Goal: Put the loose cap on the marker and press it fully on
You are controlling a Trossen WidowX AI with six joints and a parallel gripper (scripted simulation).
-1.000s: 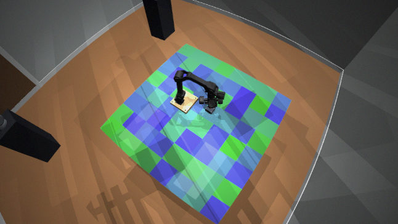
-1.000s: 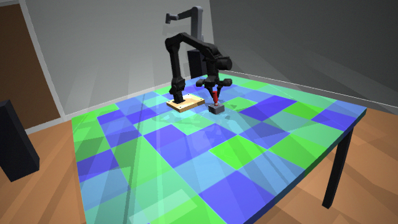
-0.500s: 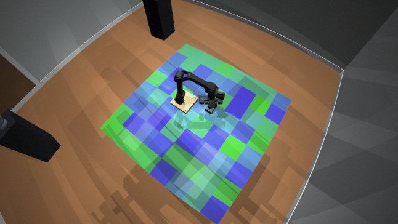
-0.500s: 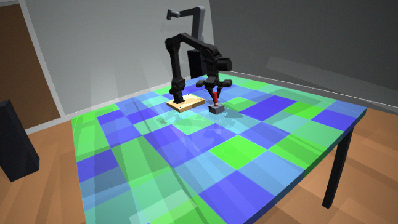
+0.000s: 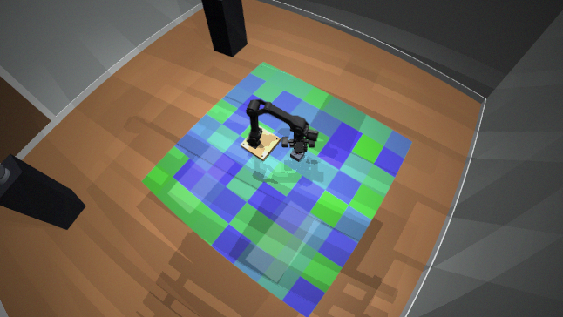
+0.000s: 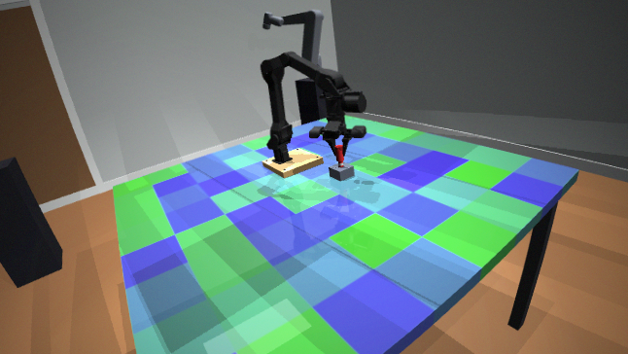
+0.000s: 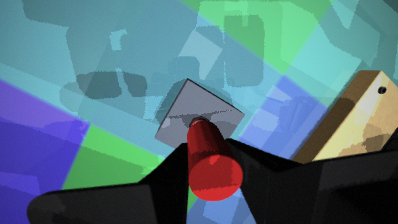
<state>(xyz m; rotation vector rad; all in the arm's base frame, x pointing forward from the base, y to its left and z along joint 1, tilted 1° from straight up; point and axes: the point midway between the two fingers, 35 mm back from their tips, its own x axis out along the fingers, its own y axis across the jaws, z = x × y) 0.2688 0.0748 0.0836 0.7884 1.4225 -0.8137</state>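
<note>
Right now my gripper tip is right at the red marker. The rest, counted from my gripper tip: red cap (10 mm above); dark holder block (60 mm below).
</note>
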